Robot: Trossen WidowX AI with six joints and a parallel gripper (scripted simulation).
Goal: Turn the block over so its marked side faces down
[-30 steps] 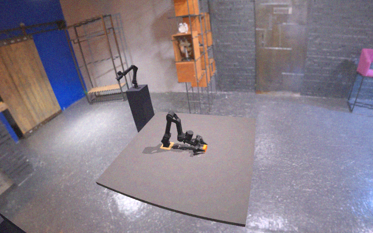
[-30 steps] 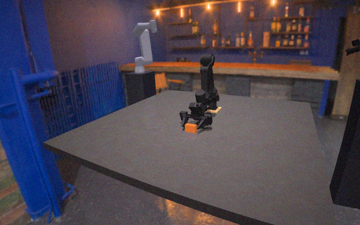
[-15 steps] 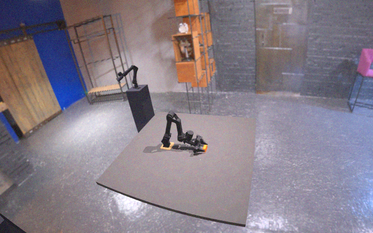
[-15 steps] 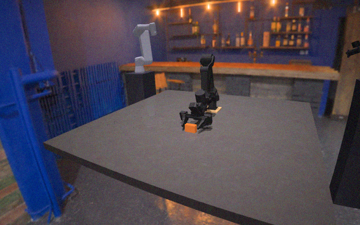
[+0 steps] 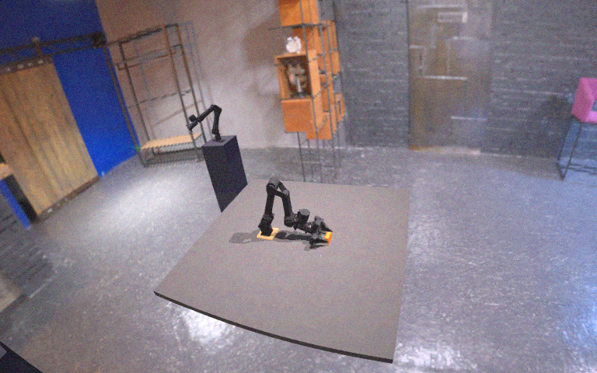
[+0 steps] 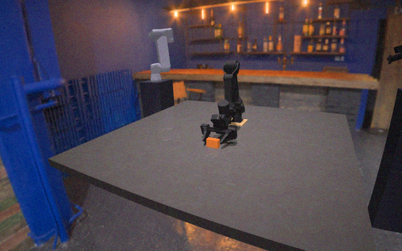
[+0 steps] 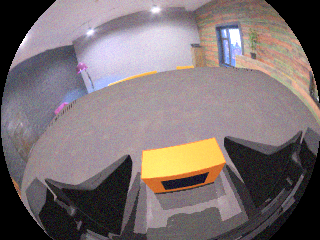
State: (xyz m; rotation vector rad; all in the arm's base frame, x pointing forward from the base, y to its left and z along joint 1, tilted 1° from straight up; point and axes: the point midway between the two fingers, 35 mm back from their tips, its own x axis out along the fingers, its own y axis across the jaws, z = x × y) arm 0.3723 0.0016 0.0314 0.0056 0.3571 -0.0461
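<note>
My gripper tip is now 2 cm past the orange block and 1 cm above it.
</note>
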